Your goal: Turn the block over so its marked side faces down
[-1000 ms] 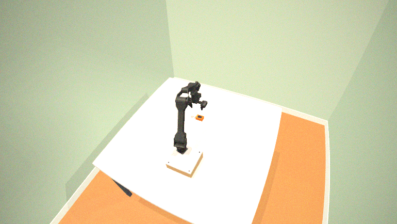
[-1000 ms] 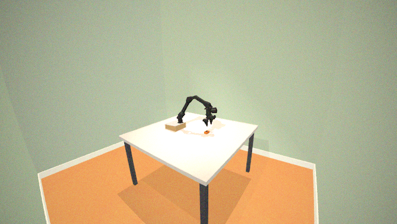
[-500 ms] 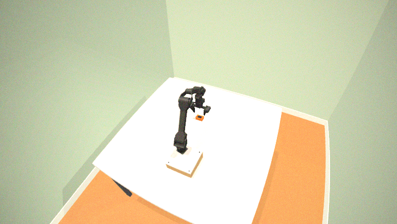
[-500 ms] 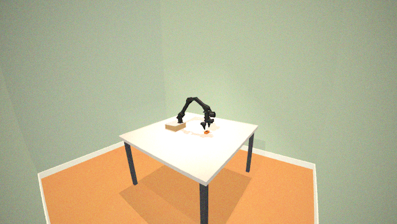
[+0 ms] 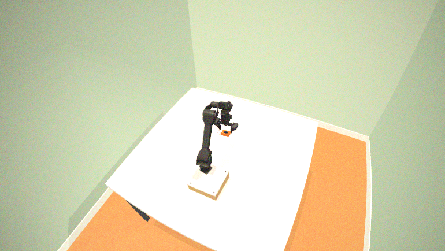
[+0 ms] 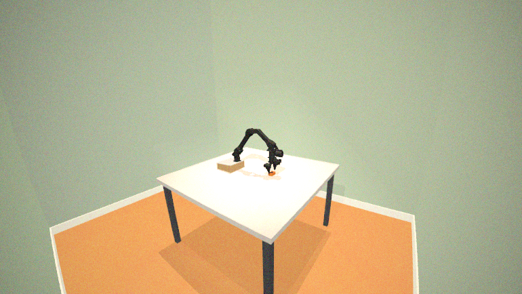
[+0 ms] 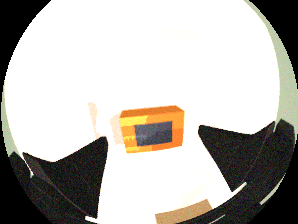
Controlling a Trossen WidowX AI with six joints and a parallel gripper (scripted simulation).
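The orange block lies 1 cm below my gripper tip.
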